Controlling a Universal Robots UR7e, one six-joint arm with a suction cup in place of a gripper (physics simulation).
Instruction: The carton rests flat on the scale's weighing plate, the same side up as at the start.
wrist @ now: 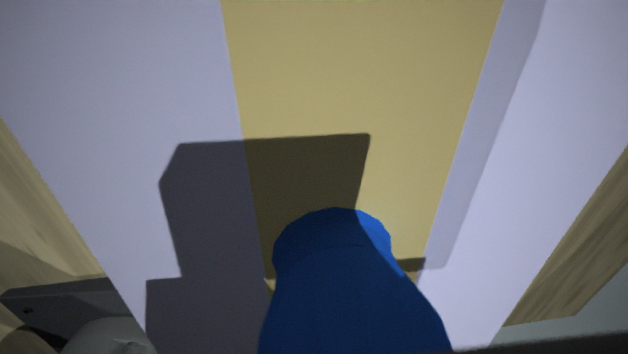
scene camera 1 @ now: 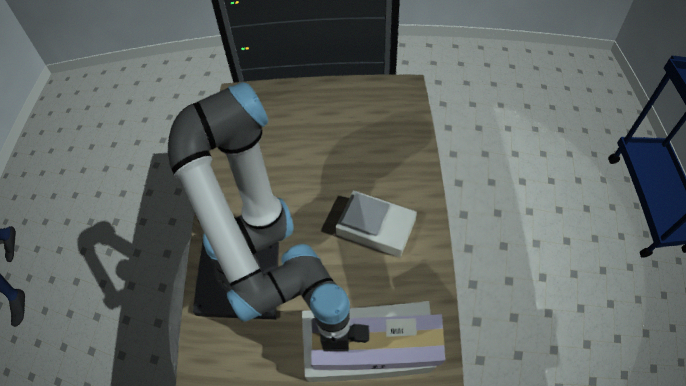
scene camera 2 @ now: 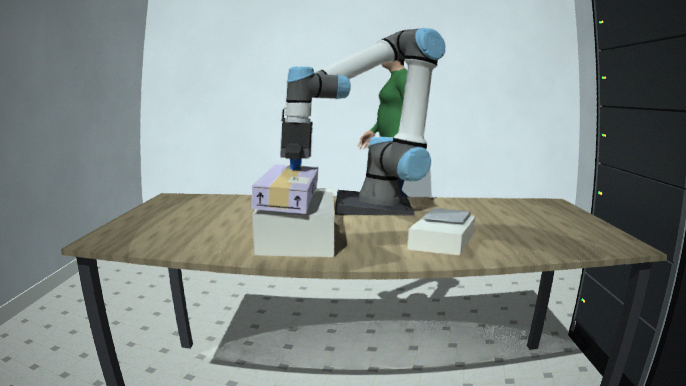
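Seen in the pictures: hand, its tool point: (wrist: 326,228); arm's base, origin of its link: (wrist: 135,345) (scene camera 2: 379,200).
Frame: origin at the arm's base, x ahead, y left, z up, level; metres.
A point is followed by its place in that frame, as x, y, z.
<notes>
The carton (scene camera 1: 380,356) @[0.363, -0.392, 0.158] (scene camera 2: 279,197) @[0.537, -0.382, 0.128] (wrist: 350,75) is lilac with a tan tape band, a label on top and up arrows on its end face. My gripper, a blue suction cup (scene camera 2: 295,164) (wrist: 332,240) under a black tool body, is on the carton's top, towards one end; the cup is hidden in scene camera 1. The carton is roughly level, arrows up, very low over a large white block (scene camera 1: 307,345) @[0.181, -0.303, 0.082] (scene camera 2: 294,235) @[0.527, -0.346, 0.031]; whether it touches the block I cannot tell. The scale (scene camera 1: 400,231) @[0.529, 0.010, 0.034] (scene camera 2: 434,241) @[0.557, 0.005, 0.007] is a low white box with a grey weighing plate (scene camera 1: 364,215) @[0.430, 0.083, 0.049] (scene camera 2: 446,216) @[0.467, 0.073, 0.049], which holds no carton.
The block and the scale stand apart on the wooden table (scene camera 1: 380,100) @[0.626, 0.616, -0.023] (scene camera 2: 200,240) @[0.379, -0.609, -0.022]. The arm's dark base plate (scene camera 1: 210,300) @[-0.102, -0.089, 0.009] (scene camera 2: 350,202) @[0.053, -0.116, 0.008] is beside them. A person (scene camera 2: 391,102) stands behind the arm. A dark cabinet (scene camera 1: 310,40) (scene camera 2: 635,135) and a blue cart (scene camera 1: 655,185) stand beyond the table.
</notes>
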